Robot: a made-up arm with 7 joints.
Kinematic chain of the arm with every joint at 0, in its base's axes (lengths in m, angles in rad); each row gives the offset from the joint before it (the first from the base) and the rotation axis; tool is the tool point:
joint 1: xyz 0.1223 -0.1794 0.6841 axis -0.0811 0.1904 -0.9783
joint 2: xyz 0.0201 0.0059 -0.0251 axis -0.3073 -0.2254 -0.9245
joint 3: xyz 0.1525 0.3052 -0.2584 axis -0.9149 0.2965 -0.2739
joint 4: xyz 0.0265 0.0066 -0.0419 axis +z
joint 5: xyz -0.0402 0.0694 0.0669 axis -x
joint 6: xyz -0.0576 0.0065 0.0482 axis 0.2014 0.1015 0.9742
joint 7: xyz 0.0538 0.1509 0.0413 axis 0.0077 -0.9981 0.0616
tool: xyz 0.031 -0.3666 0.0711
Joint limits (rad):
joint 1: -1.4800..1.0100
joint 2: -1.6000..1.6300
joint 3: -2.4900..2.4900
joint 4: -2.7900..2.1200
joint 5: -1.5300..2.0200
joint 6: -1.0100..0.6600
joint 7: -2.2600..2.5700
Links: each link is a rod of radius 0.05 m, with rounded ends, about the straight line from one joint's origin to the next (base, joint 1, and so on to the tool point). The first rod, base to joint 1, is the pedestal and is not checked.
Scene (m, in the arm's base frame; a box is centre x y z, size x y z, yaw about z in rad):
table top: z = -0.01
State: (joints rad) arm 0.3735 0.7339 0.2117 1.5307 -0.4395 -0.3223 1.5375
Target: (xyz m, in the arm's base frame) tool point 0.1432 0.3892 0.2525
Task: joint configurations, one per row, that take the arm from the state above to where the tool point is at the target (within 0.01 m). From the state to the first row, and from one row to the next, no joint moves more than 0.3 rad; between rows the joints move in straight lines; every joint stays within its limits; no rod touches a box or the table.
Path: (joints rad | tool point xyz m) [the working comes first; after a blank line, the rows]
Joints at the target: -0.3671 0.1469 0.4016 -1.4453 -1.5300 -1.0100 1.9697
Straight joint move there: clear.

1: 0.2994 0.6752 0.2307 1.2331 -0.5486 -0.3911 1.5807 | 0.3813 -0.3787 0.5292
2: 0.2254 0.6165 0.2497 0.9355 -0.6576 -0.4598 1.6239 | 0.3251 -0.3039 0.5107
3: 0.1513 0.5578 0.2687 0.6379 -0.7667 -0.5286 1.6672 | 0.2701 -0.2177 0.4847
4: 0.0773 0.4991 0.2877 0.3403 -0.8757 -0.5974 1.7104 | 0.2205 -0.1234 0.4521
5: 0.0032 0.4404 0.3067 0.0427 -0.9848 -0.6662 1.7536 | 0.1795 -0.0249 0.4146
6: -0.0708 0.3817 0.3256 -0.2549 -1.0938 -0.7349 1.7968 | 0.1496 0.0735 0.3746
7: -0.1449 0.3230 0.3446 -0.5525 -1.2028 -0.8037 1.8400 | 0.1317 0.1676 0.3352
8: -0.2189 0.2643 0.3636 -0.8501 -1.3119 -0.8725 1.8832 | 0.1258 0.2538 0.2996
9: -0.2930 0.2056 0.3826 -1.1477 -1.4210 -0.9412 1.9265 | 0.1304 0.3285 0.2711
10: -0.3671 0.1469 0.4016 -1.4453 -1.5300 -1.0100 1.9697 | 0.1432 0.3892 0.2525

